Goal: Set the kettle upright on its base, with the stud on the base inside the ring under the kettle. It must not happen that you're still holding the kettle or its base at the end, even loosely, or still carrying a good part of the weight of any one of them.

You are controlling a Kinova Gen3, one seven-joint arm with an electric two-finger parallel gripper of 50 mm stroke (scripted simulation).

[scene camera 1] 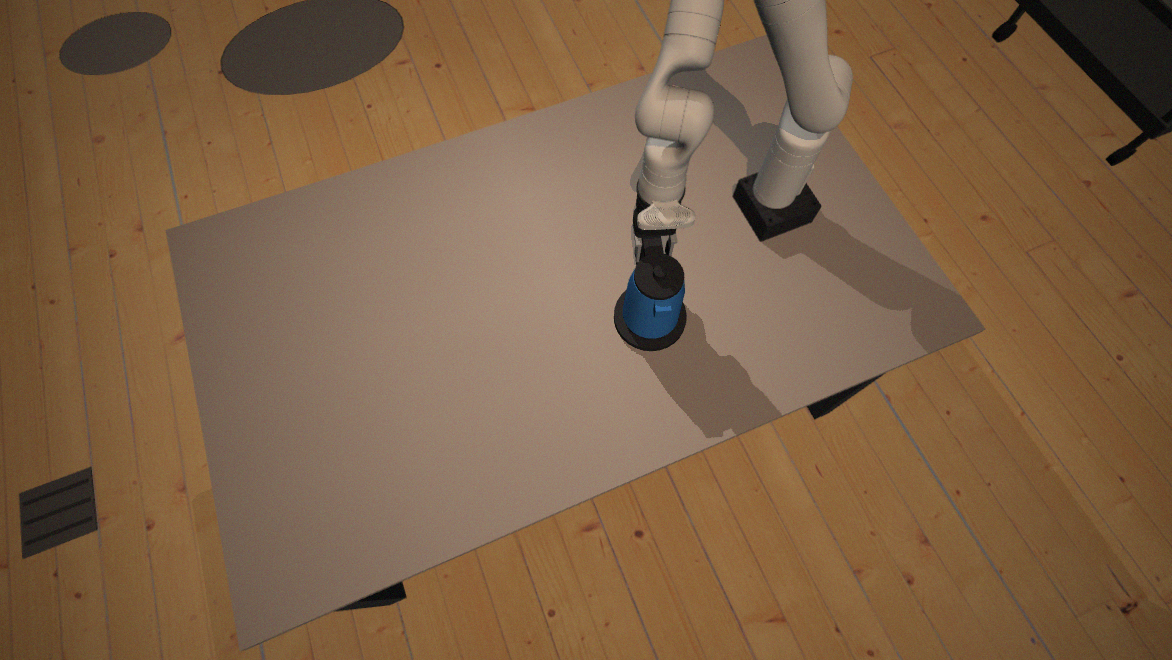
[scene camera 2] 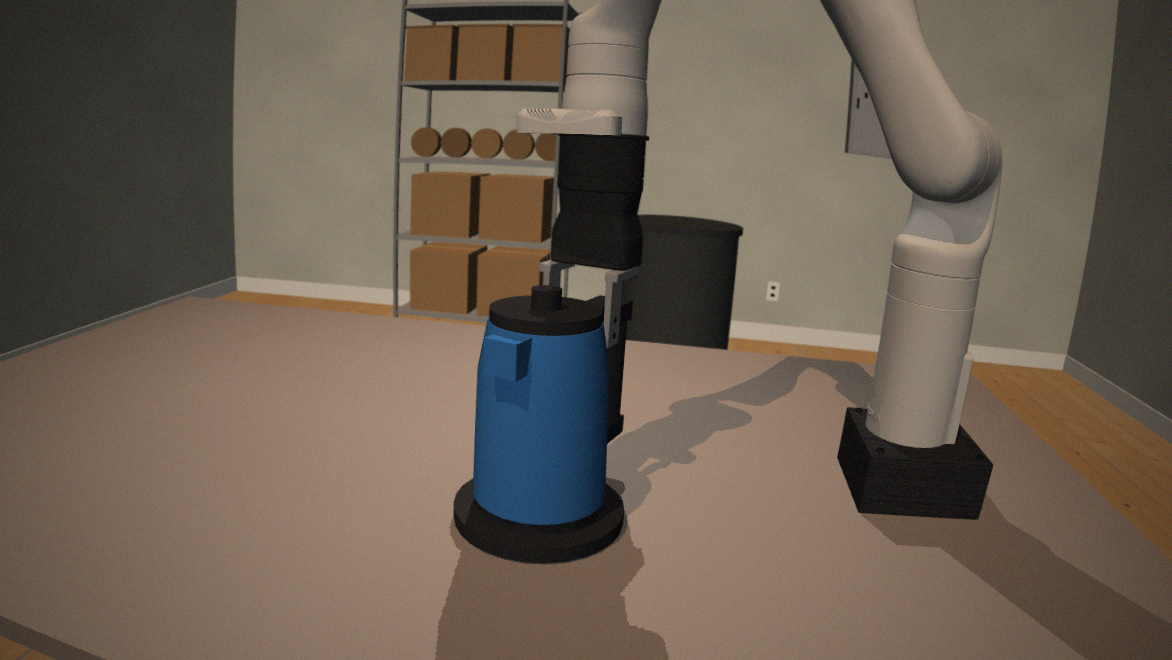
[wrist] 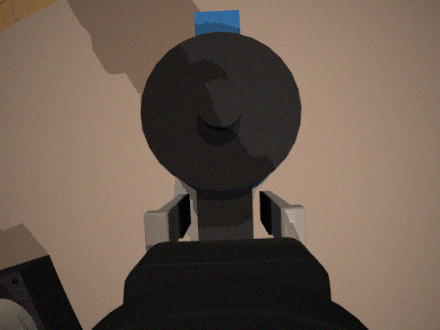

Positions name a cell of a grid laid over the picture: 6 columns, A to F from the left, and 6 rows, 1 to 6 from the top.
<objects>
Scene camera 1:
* my gripper: D3
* blue kettle: D3
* round black base: D4
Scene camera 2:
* my gripper: C4
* blue kettle: C5
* round black base: C5
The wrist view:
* my gripper: D4
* blue kettle: C3
</objects>
